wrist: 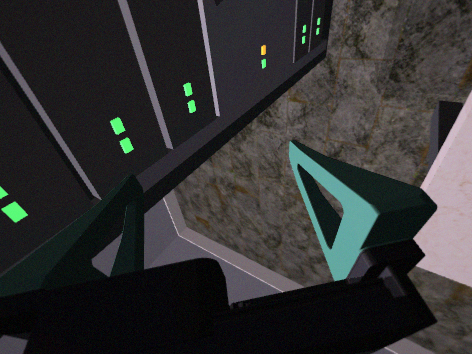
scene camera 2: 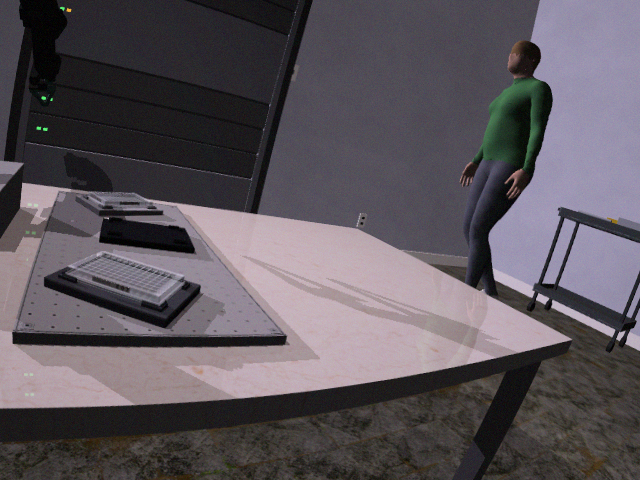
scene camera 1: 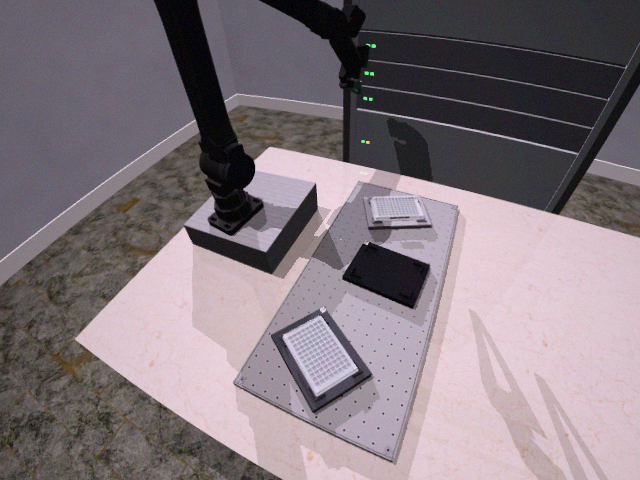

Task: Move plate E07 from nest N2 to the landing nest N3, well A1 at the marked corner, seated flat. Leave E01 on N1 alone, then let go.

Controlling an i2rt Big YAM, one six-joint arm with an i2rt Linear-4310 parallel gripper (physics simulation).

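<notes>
A clear-white well plate (scene camera 1: 318, 353) (scene camera 2: 126, 276) sits on the dark grey near nest (scene camera 1: 310, 400) (scene camera 2: 67, 291). Another white plate (scene camera 1: 397, 207) (scene camera 2: 121, 200) sits on the light grey far nest (scene camera 1: 398, 225) (scene camera 2: 149, 211). A black nest (scene camera 1: 386, 273) (scene camera 2: 147, 235) stands between them and bears no plate. I cannot read any plate or nest labels, so which plate is E07 or E01 is unclear. My gripper (scene camera 1: 351, 86) (scene camera 2: 43, 97) (wrist: 213, 164) is open and empty, high above the table's back part, apart from both plates. No plate shows in the wrist view.
The nests stand on a perforated board (scene camera 1: 379, 356) (scene camera 2: 248, 324). My arm's base stands on a grey block (scene camera 1: 289, 191) to the left of the board. A dark rack cabinet (scene camera 1: 347, 129) (scene camera 2: 263, 165) rises behind the table. A person in green (scene camera 2: 514, 124) stands beyond the table, near a cart (scene camera 2: 586, 304).
</notes>
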